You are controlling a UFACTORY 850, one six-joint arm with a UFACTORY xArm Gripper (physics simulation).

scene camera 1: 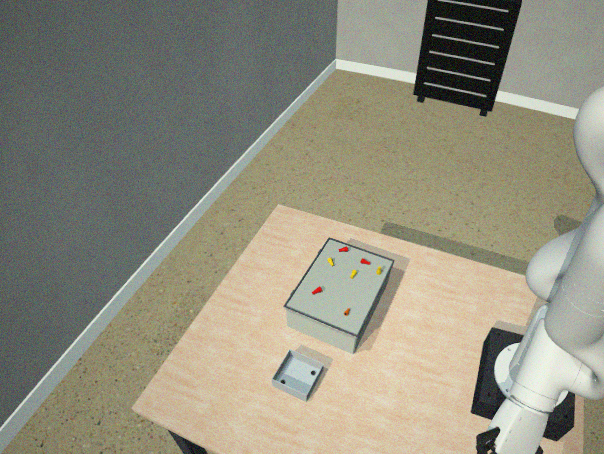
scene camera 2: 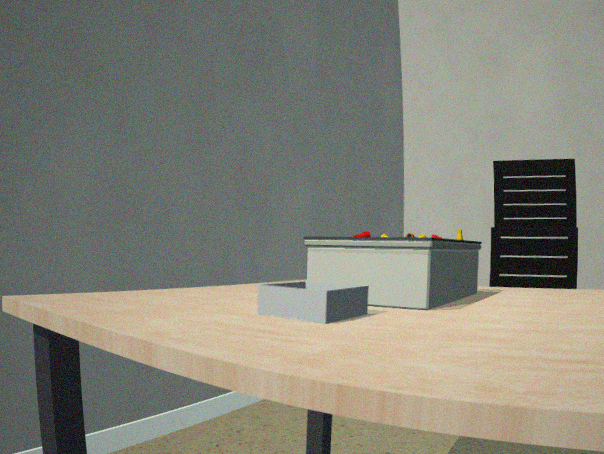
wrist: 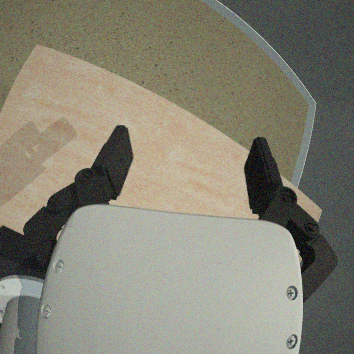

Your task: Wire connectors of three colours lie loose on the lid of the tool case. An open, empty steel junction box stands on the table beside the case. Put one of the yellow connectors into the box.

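Observation:
Three yellow connectors lie on the lid of the grey tool case: one lies at the far left, one lies near the middle, and one stands upright near the right edge. The open steel junction box stands on the table in front of the case, apart from it, with no connector visible inside. My gripper is open and empty, high over the table near the arm's base; in scene camera 1 part of it shows at the bottom edge.
Three red connectors and an orange one also lie on the lid. The arm's base is bolted at the right of the table. A black drawer cabinet stands by the wall.

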